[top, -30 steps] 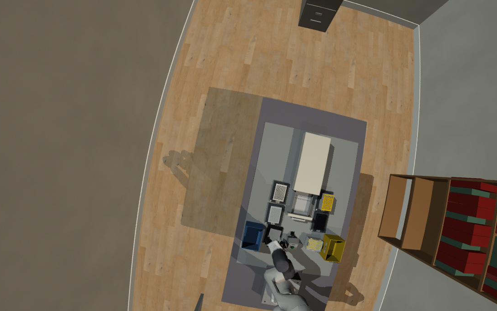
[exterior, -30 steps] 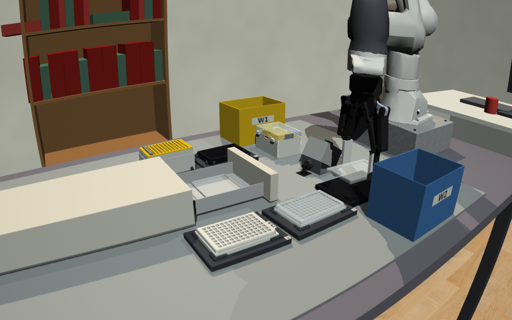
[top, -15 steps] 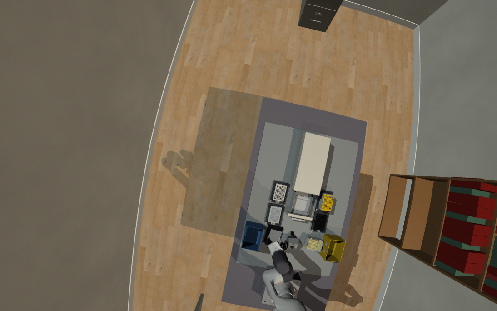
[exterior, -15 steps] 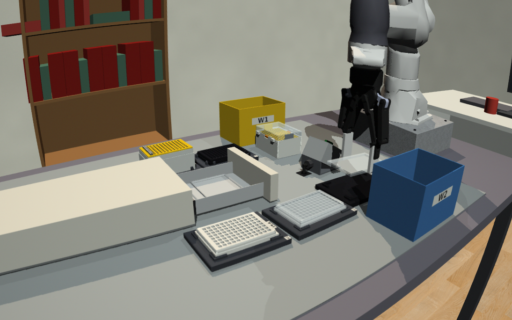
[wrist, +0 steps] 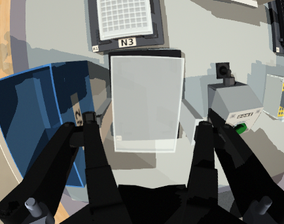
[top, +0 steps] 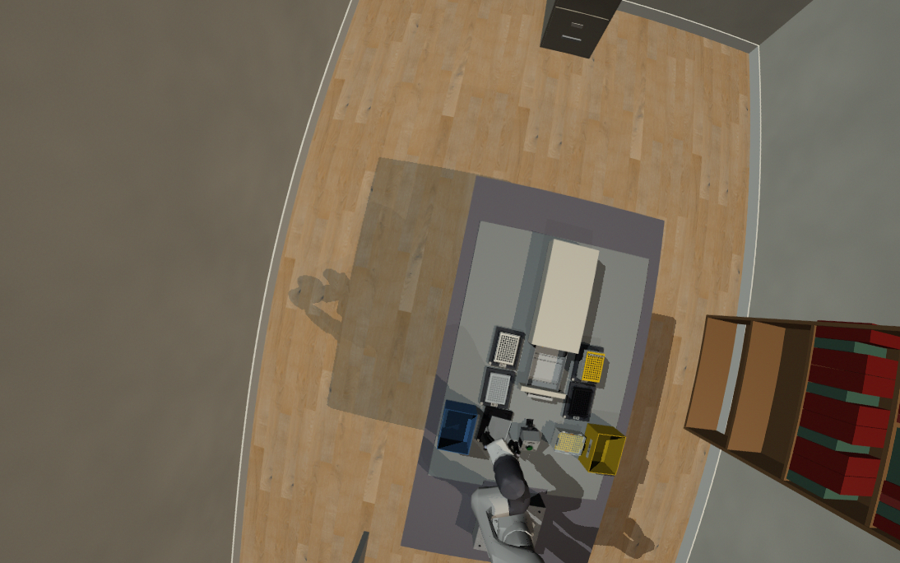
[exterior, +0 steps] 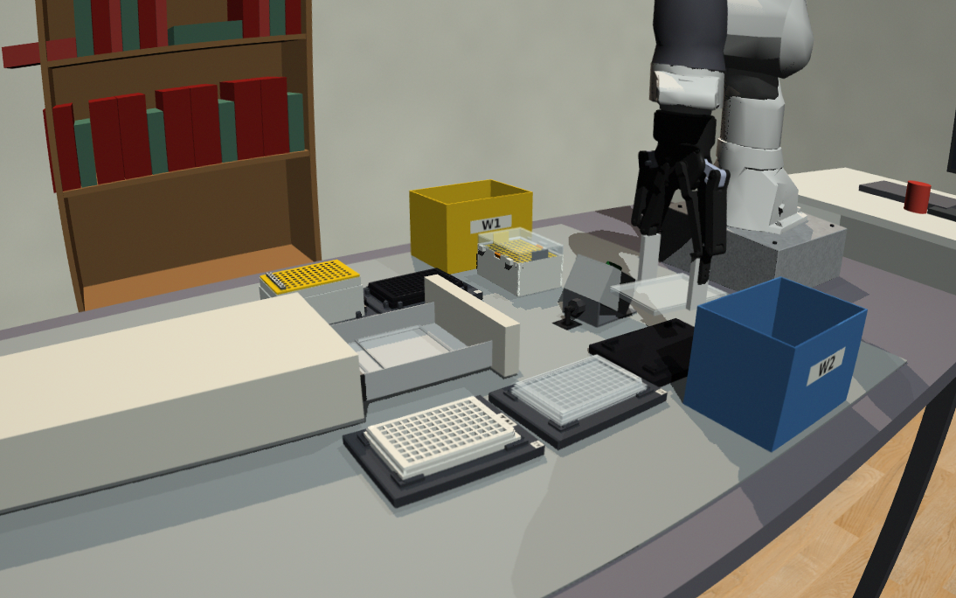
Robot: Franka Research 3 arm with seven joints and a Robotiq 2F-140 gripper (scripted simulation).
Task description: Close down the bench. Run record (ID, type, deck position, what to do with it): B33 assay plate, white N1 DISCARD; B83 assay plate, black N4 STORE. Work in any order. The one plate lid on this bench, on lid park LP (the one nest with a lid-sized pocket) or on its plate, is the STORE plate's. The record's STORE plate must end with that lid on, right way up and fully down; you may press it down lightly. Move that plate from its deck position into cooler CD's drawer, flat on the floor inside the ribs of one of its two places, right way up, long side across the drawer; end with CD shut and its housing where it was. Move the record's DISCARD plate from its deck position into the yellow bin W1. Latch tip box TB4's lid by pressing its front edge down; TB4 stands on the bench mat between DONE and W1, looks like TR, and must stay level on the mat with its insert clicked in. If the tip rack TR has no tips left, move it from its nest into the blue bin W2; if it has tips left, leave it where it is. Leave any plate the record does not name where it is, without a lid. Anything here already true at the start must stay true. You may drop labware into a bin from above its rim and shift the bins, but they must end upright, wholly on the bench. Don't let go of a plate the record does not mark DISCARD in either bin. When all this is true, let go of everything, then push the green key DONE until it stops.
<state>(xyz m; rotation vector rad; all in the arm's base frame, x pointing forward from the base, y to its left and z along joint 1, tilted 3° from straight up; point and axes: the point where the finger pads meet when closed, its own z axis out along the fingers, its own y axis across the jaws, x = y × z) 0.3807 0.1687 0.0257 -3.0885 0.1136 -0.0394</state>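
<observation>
The black plate lies 350 mm to the right of my hand, 170 mm ahead of it and 90 mm below it. From my hand the other things lie so: blue bin W2: 160 mm to the left, 70 mm below, 20 mm behind; clear plate lid: 20 mm below; black lid park: 100 mm below.
</observation>
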